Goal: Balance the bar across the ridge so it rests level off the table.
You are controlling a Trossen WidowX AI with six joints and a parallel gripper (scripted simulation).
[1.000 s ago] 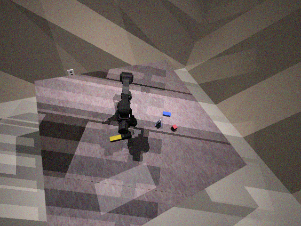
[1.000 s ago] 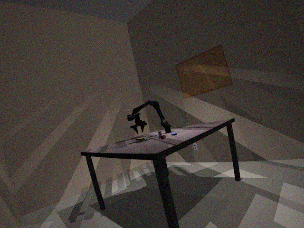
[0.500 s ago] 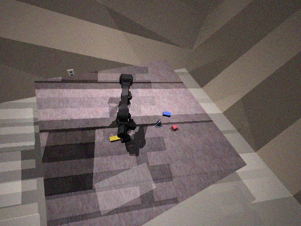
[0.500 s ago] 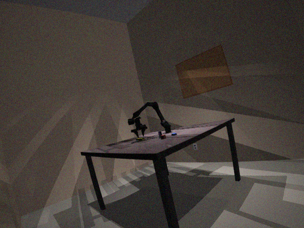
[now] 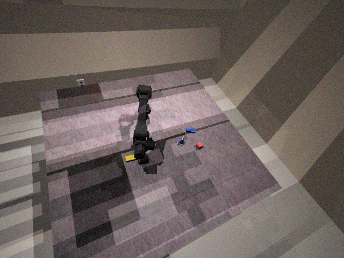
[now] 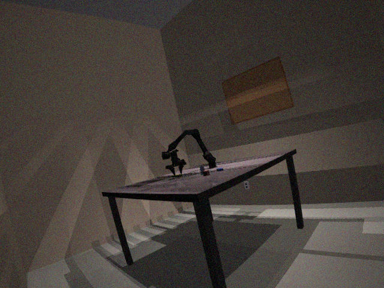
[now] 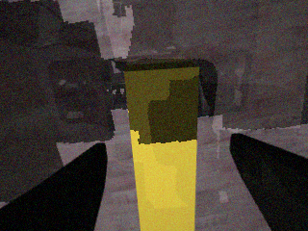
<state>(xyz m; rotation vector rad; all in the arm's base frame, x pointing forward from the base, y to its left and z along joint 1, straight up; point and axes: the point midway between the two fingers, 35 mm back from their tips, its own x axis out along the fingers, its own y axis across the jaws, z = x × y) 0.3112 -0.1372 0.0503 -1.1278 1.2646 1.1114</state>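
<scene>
Now: gripper tip 10 mm past the yellow bar, 30 mm to the left of it and 10 mm above it. The rest, counted from my gripper tip: small red block: 70 mm ahead, 410 mm to the left; blue block: 70 mm behind, 420 mm to the left, 10 mm below.
</scene>
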